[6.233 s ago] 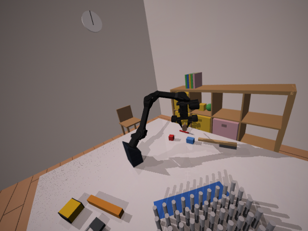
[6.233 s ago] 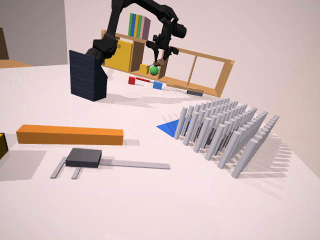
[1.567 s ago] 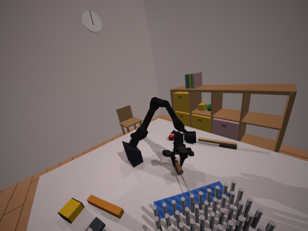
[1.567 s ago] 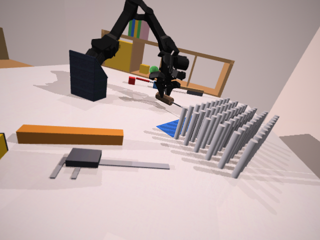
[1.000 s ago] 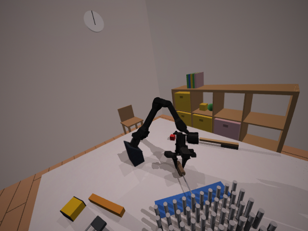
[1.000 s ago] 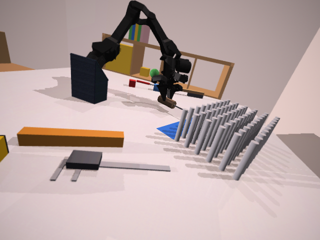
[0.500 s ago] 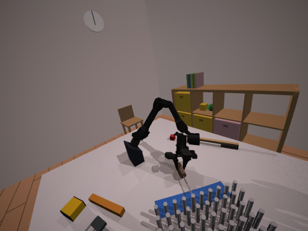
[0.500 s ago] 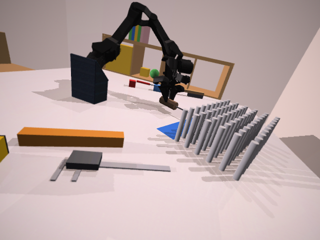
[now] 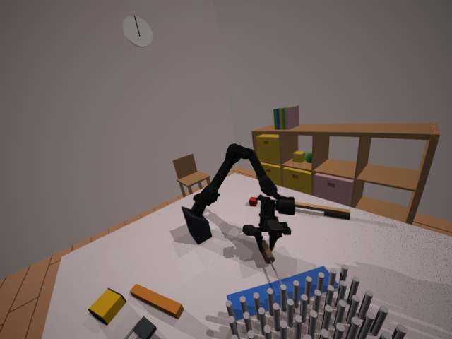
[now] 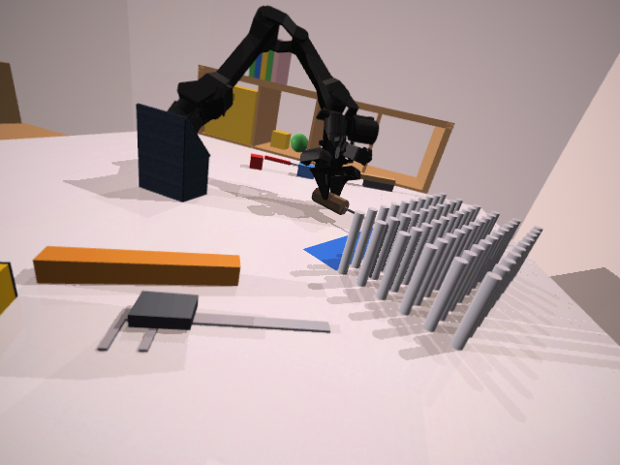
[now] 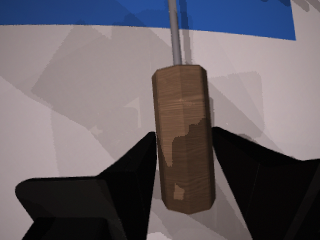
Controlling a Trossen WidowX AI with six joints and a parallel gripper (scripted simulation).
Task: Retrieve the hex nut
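Now: gripper tip 13 cm short of the blue taped strip, 6 cm to the left of it and 4 cm above it. Also, from my gripper tip: red cube: 32 cm behind, 22 cm to the left, 2 cm below; thin metal rod: 10 cm ahead, 4 cm to the right; blue cube: 30 cm to the left, 17 cm behind, 2 cm below.
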